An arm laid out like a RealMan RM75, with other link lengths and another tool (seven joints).
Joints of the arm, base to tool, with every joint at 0 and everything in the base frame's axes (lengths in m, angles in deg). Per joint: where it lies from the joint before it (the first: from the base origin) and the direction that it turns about. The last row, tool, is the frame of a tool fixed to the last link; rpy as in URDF.
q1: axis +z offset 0 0 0.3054
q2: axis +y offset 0 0 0
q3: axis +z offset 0 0 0.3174
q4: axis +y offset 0 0 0
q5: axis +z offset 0 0 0.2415
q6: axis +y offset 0 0 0
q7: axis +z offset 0 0 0.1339
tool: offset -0.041 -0.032 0.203 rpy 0 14.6 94.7
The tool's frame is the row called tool.
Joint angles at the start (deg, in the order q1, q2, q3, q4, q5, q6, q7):
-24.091, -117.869, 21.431, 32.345, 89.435, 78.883, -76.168
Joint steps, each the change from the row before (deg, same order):
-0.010, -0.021, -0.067, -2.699, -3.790, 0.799, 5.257
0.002, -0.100, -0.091, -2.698, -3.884, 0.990, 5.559
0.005, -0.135, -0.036, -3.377, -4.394, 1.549, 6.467
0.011, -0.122, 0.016, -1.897, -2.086, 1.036, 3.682
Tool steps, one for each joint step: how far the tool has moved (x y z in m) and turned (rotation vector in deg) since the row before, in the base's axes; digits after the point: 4 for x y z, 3 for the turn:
0.0049, 0.0023, 0.0081, 3.569, 0.152, -1.393
0.0041, 0.0014, 0.0093, 3.930, 0.360, -1.169
0.0042, -0.0006, 0.0097, 4.509, 0.386, -1.088
0.0023, -0.0016, 0.0034, 2.306, 0.473, -0.542

